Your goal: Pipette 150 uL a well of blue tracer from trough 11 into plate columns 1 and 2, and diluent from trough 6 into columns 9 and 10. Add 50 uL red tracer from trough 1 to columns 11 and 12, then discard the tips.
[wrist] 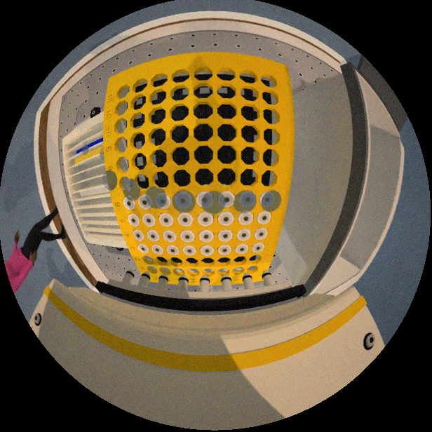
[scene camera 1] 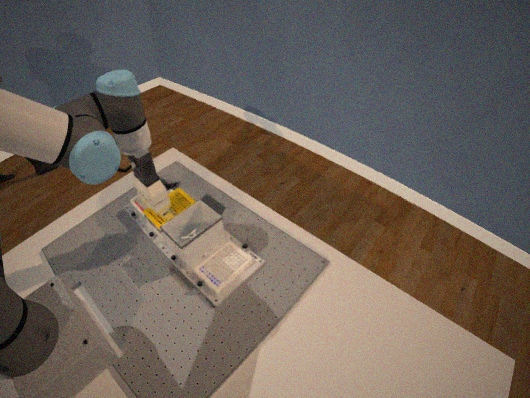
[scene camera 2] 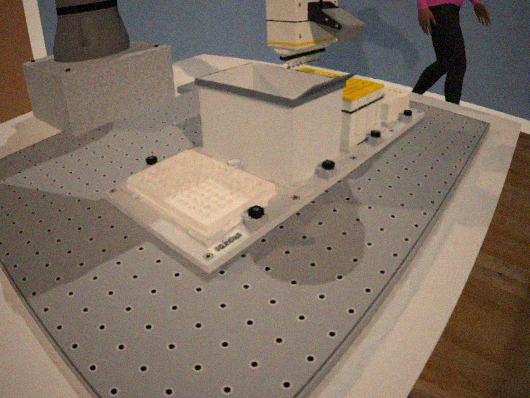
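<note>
The pipetting head (scene camera 1: 157, 194) (scene camera 2: 301, 61) (wrist: 205, 285) hangs low over the yellow tip rack (scene camera 1: 182, 199) (scene camera 2: 367, 89) (wrist: 284, 125). Its eight nozzles show bare, without tips, so it reads as open. In the wrist view, rack columns 3 to 6 hold white tips; columns 1 and 2 and those from 7 up are empty holes. The trough block (scene camera 2: 395, 106) (wrist: 82, 131) stands beside the rack, with blue and yellow strips in the wrist view; a red strip shows in scene camera 1. The white well plate (scene camera 1: 230, 260) (scene camera 2: 160, 172) has blue wells at one end. Contents of its other wells cannot be made out.
The tall waste bin (scene camera 1: 210, 242) (scene camera 2: 240, 120) (wrist: 325, 175) stands between the tip rack and the plate; white used tips (scene camera 1: 189, 233) lie inside. Black knobs (scene camera 2: 256, 212) edge the base plate. A person in pink (scene camera 2: 442, 40) (wrist: 22, 262) is beyond the table.
</note>
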